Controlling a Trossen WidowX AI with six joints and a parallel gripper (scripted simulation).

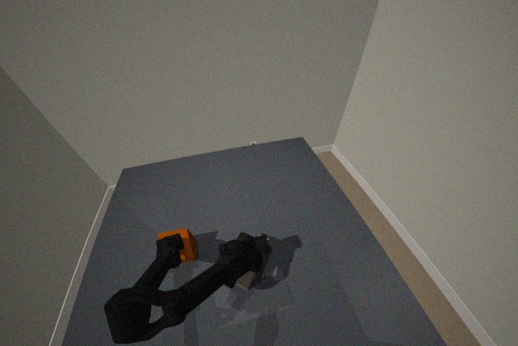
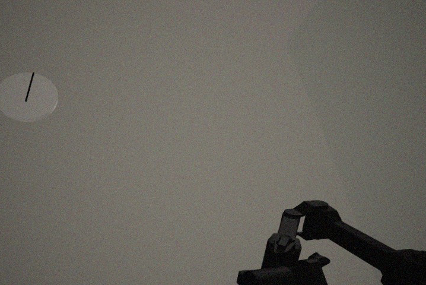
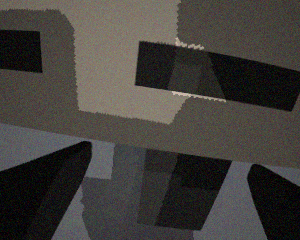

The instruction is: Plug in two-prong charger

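Now: the dark two-prong charger 20 mm to the right of my gripper tip, 20 mm ahead of it and 10 mm above it.
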